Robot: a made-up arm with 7 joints.
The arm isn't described. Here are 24 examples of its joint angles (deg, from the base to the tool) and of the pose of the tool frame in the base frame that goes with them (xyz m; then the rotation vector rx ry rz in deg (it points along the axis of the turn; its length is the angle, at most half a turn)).
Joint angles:
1: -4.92 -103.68 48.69 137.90 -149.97 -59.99 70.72
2: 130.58 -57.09 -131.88 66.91 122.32 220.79 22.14
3: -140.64 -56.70 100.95 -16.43 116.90 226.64 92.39
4: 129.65 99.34 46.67 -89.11 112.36 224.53 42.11
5: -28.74 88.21 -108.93 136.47 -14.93 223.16 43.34
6: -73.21 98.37 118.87 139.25 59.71 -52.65 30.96
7: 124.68 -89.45 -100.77 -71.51 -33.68 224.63 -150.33
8: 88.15 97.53 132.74 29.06 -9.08 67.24 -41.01
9: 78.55 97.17 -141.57 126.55 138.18 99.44 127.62
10: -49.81 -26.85 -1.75 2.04 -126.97 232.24 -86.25
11: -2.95 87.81 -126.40 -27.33 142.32 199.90 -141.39
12: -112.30 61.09 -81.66 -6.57 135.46 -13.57 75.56
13: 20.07 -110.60 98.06 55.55 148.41 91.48 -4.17
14: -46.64 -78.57 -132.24 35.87 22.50 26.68 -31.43
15: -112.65 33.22 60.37 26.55 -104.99 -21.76 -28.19
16: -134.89 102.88 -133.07 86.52 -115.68 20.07 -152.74
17: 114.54 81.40 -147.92 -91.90 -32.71 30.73 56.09
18: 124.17 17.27 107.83 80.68 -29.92 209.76 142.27
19: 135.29 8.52 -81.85 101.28 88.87 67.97 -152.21
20: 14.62 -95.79 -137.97 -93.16 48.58 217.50 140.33
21: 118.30 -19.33 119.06 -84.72 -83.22 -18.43 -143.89
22: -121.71 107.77 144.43 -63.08 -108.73 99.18 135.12
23: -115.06 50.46 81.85 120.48 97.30 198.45 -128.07
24: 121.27 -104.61 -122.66 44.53 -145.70 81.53 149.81
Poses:
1: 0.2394 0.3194 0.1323 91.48 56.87 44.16
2: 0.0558 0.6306 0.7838 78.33 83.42 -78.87
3: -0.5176 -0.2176 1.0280 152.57 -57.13 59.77
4: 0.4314 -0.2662 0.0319 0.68 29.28 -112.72
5: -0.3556 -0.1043 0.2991 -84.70 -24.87 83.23
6: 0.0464 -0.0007 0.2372 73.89 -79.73 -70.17
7: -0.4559 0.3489 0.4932 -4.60 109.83 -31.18
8: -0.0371 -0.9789 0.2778 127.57 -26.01 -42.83
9: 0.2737 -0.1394 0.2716 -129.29 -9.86 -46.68
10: 0.1030 -0.1866 1.2187 -97.53 115.74 3.78
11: -0.7224 -0.1077 0.6614 83.99 151.90 -28.36
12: 0.2603 0.7706 1.1007 67.05 -57.61 121.99
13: 0.4456 0.5333 0.3808 -0.81 121.12 106.92
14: 0.3894 -0.8289 0.8971 64.90 -33.70 -53.73
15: 0.2120 0.5005 1.3307 31.06 -76.20 -10.27
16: -0.0352 0.8361 0.0211 -147.04 82.96 -34.90
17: -0.0745 -0.3012 0.9164 -18.05 -95.39 131.60
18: -0.0584 -0.2530 0.9804 -73.16 12.34 -136.75
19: 0.4441 0.3794 0.7256 -53.34 -110.84 -107.19
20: 0.5251 0.1934 0.1652 -15.48 -21.60 94.54
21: 0.3080 0.6083 0.7056 29.32 -97.43 -43.95
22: -0.1337 0.7837 0.4316 -36.23 -62.14 -84.61
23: 0.2065 0.1825 0.5504 22.57 -38.05 -14.29
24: 0.0574 0.9232 0.2197 -30.43 98.20 120.16
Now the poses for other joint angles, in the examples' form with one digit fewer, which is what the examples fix.
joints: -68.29 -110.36 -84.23 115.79 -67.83 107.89 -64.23
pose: -0.351 -0.571 0.085 -102.5 -57.8 76.6
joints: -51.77 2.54 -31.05 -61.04 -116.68 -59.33 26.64
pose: -0.160 0.443 0.945 81.8 134.4 -78.1
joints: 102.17 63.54 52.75 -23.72 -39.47 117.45 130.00
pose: 0.481 -0.663 0.547 112.5 -12.5 55.6
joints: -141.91 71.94 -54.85 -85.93 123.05 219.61 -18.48
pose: 0.536 0.134 0.618 -11.0 -111.5 -102.9
